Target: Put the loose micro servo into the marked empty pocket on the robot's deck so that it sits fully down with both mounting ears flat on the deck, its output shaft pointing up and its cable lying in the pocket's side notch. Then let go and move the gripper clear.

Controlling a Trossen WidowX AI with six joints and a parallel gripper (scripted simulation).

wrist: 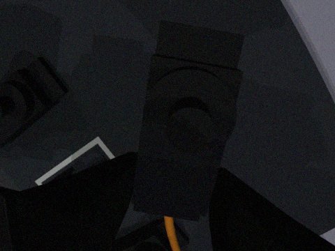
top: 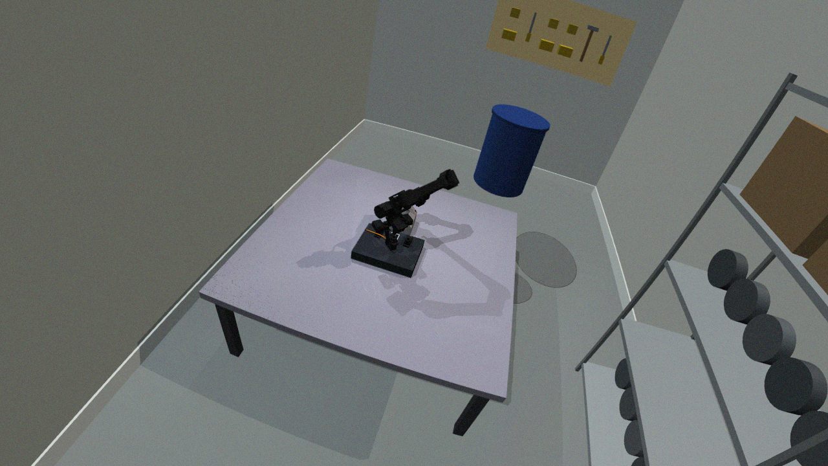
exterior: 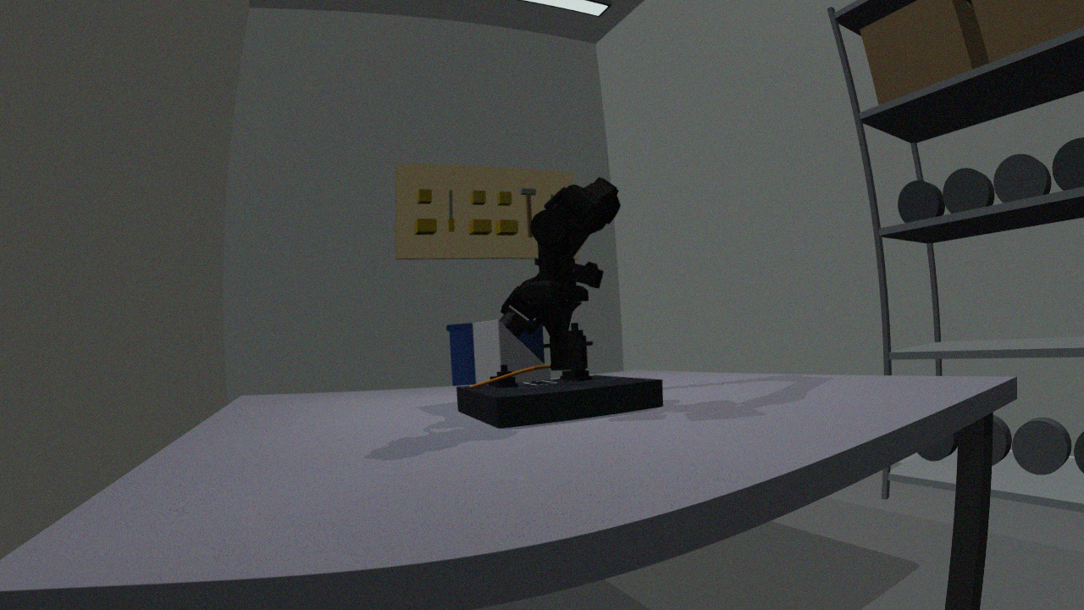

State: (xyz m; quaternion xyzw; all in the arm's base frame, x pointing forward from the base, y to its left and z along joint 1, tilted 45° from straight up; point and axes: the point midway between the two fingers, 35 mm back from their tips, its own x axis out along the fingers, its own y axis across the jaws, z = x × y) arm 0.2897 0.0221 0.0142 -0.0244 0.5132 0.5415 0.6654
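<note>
The dark deck is 10 cm below my gripper tip and 2 cm ahead of it.
</note>
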